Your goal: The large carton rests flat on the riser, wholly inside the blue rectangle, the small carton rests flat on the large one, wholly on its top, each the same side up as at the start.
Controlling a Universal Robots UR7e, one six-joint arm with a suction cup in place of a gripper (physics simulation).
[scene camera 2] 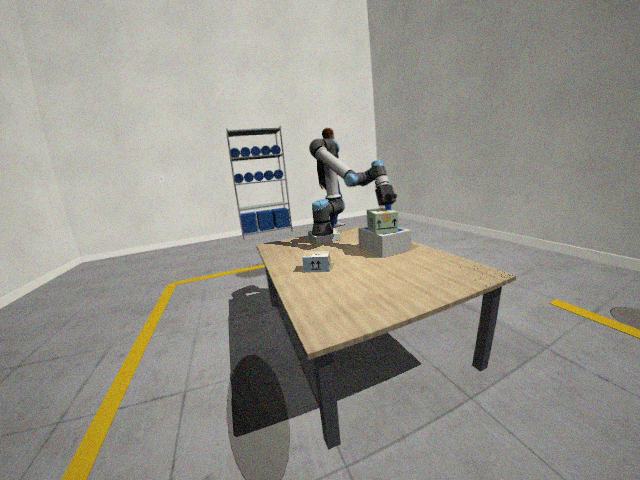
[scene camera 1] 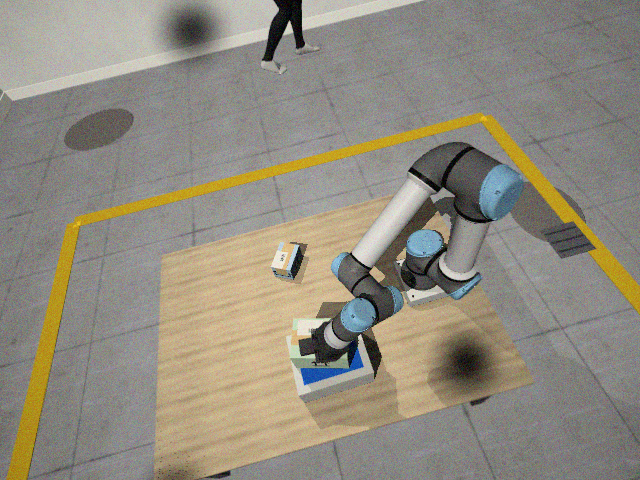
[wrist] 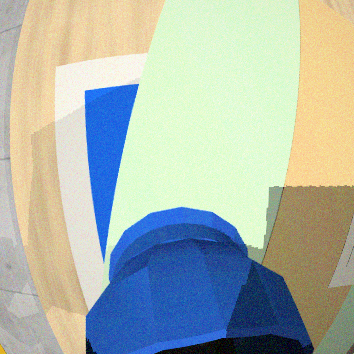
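Observation:
The large carton point(scene camera 1: 302, 361) point(scene camera 2: 379, 223) point(wrist: 210, 125), pale green with an orange strip, is upright on the grey riser point(scene camera 1: 338, 388) point(scene camera 2: 370, 243) point(wrist: 68, 150), toward its back left in scene camera 1. The blue rectangle point(scene camera 1: 328, 375) point(wrist: 102, 135) shows along its front and right; the carton appears to reach past the blue at the left. My gripper's blue suction cup point(scene camera 2: 388, 207) point(wrist: 177, 227) is pressed on the carton's top near one edge, shut on it; the arm hides the cup in scene camera 1. The small carton point(scene camera 1: 286, 260) point(scene camera 2: 316, 262), light blue, sits upright on the table, apart from the riser.
The wooden table point(scene camera 1: 217, 335) point(scene camera 2: 392, 294) carries the arm's base point(scene camera 1: 426, 296) point(scene camera 2: 321, 238) behind the riser. A person point(scene camera 1: 281, 31) point(scene camera 2: 327, 135) is on the floor beyond the table. A shelf rack point(scene camera 2: 254, 131) stands by the wall.

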